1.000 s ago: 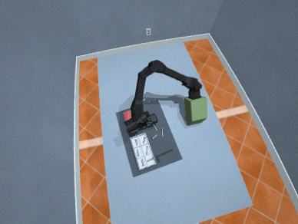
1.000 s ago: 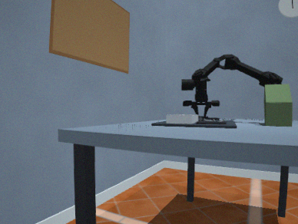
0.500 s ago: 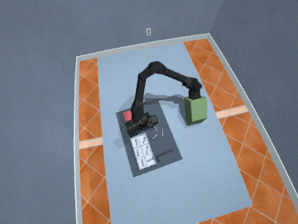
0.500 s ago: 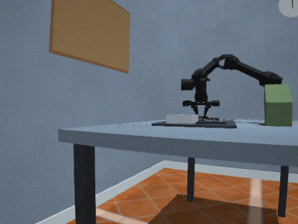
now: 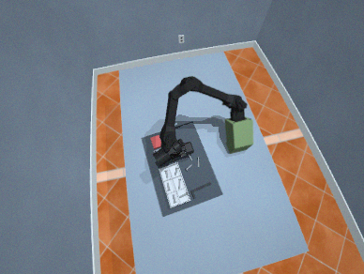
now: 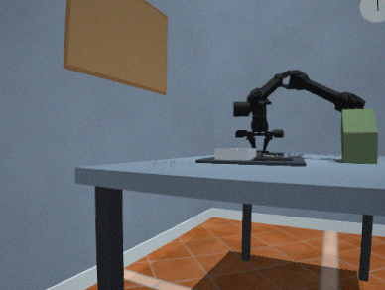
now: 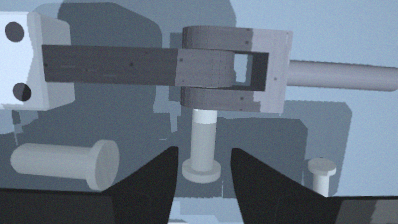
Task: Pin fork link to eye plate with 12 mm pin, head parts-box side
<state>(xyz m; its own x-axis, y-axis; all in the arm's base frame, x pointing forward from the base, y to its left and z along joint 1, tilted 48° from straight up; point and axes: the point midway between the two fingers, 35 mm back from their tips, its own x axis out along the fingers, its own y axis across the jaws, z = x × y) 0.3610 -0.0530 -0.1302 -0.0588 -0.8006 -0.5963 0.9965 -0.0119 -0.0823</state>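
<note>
Right now the eye plate is 20 mm ahead of my hand, 50 mm to the right of it and 30 mm below it. From my hand the other things lie so: thick headed pin 70 mm ahead, 30 mm below; then dark mat 50 mm to the left, 50 mm below; then thin headed pin 70 mm behind, 20 mm to the left, 40 mm below.
</note>
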